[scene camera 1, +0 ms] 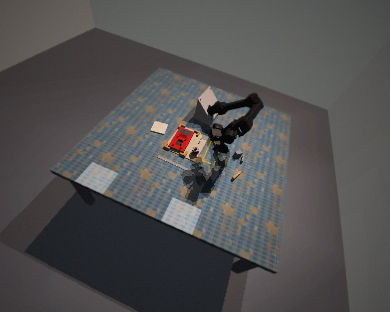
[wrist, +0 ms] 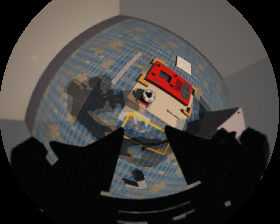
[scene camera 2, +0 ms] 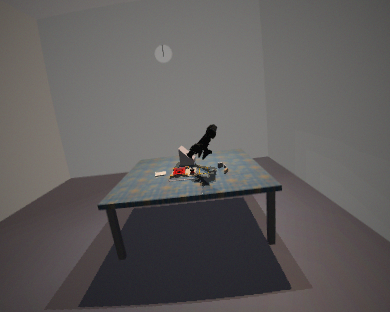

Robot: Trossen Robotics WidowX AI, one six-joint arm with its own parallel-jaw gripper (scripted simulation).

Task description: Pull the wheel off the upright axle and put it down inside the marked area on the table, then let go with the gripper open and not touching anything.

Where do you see a red board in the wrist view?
170, 82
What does my gripper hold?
Nothing.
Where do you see a pale base plate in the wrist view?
At 168, 109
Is my gripper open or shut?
Open.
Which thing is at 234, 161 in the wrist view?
My gripper.
